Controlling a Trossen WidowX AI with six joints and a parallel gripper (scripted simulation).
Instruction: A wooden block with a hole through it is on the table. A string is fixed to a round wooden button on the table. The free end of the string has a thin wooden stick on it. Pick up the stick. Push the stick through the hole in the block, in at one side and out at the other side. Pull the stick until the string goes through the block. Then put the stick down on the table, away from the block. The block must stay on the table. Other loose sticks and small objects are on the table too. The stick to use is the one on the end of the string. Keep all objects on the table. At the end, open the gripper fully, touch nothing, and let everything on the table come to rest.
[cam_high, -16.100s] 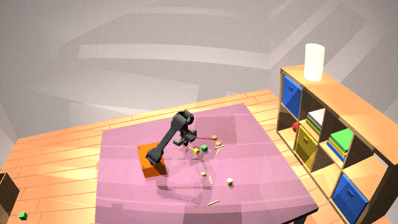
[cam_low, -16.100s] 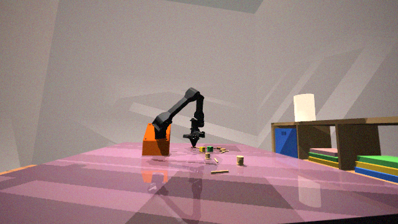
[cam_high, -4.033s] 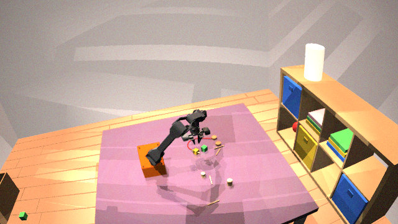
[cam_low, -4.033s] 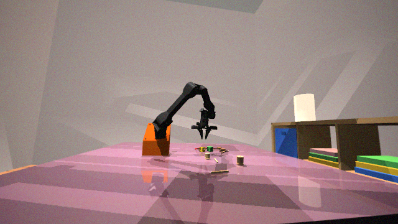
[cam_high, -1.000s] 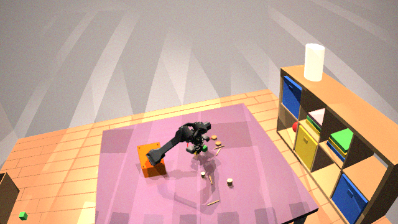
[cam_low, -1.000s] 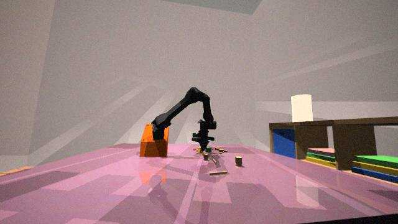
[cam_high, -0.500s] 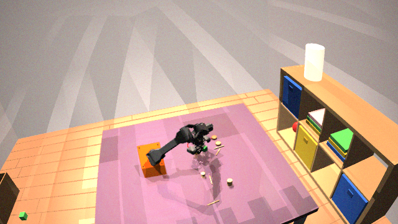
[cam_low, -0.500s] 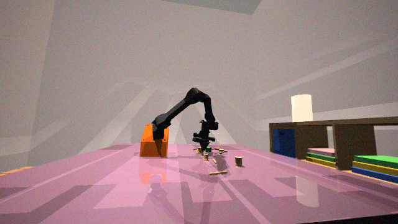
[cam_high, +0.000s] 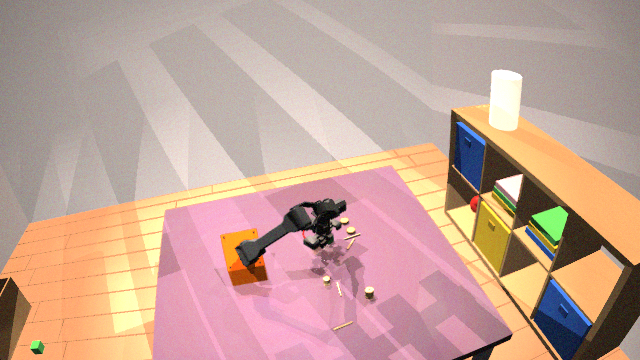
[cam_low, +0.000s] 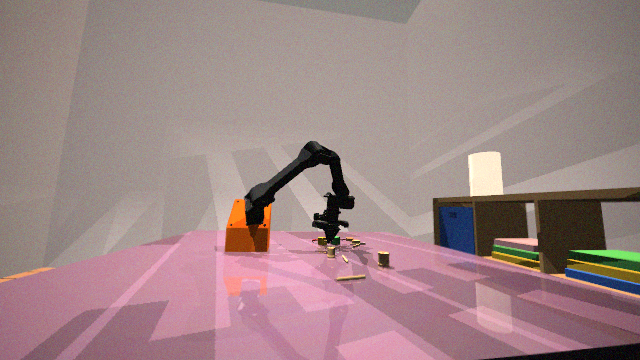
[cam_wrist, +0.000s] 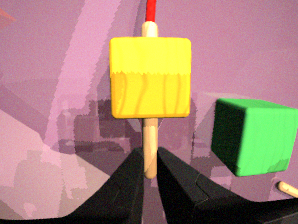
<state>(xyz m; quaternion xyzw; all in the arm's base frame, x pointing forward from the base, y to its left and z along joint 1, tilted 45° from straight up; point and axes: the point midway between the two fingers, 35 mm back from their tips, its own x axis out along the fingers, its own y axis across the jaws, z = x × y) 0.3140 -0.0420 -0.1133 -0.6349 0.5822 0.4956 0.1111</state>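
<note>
The yellow wooden block lies 3 cm to the left of my gripper tip, 2 cm behind it and 1 cm above it. From my gripper tip the other things lie so: green cube (4 cm to the left, 4 cm ahead, 1 cm above); thin wooden stick (4 cm to the left, 2 cm behind, 1 cm above); round wooden button (16 cm ahead, 14 cm to the left).
</note>
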